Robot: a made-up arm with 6 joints.
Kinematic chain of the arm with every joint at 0, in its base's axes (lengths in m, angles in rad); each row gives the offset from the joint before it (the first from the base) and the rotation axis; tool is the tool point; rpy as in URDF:
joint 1: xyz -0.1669 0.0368 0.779 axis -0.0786 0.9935 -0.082
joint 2: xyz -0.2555 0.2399 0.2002 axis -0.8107 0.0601 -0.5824
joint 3: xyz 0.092 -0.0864 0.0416 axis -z
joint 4: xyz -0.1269 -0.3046 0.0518 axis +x
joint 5: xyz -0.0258 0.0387 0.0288 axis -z
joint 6: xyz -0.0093 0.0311 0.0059 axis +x
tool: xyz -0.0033 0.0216 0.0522 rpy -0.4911 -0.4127 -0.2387
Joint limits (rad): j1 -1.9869..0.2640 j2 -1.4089..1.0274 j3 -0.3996..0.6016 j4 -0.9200..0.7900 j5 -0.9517..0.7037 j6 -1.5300..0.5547
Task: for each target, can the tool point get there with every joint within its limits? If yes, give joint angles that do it. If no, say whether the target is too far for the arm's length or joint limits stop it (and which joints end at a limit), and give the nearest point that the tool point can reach.
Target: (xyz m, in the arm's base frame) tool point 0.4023 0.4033 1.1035
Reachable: no: joint limits stop it (at a limit: joint 2, joint 3, joint 4, joint 5, joint 6) | nearest point -0.0415 0.0865 0.8516 | short by 0.601 m
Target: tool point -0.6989 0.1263 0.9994
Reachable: yes | joints -0.3329 0.2296 0.5101 -0.4412 -0.1270 0.3847
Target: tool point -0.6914 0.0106 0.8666
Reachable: yes | joints -0.7146 0.2990 -0.0599 -0.2640 0.2823 -0.1916
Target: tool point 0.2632 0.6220 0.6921
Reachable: no: joint limits stop it (at a limit: joint 1, joint 2, joint 4, joint 6) | nearest point -0.0832 0.1945 0.7018 | short by 0.550 m
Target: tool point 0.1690 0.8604 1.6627
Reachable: no: too far | nearest point -0.3058 0.2108 1.4688 | short by 0.828 m
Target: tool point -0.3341 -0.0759 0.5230
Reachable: yes | joints -1.3401 -1.0186 0.4206 0.3297 -0.8101 -0.8677
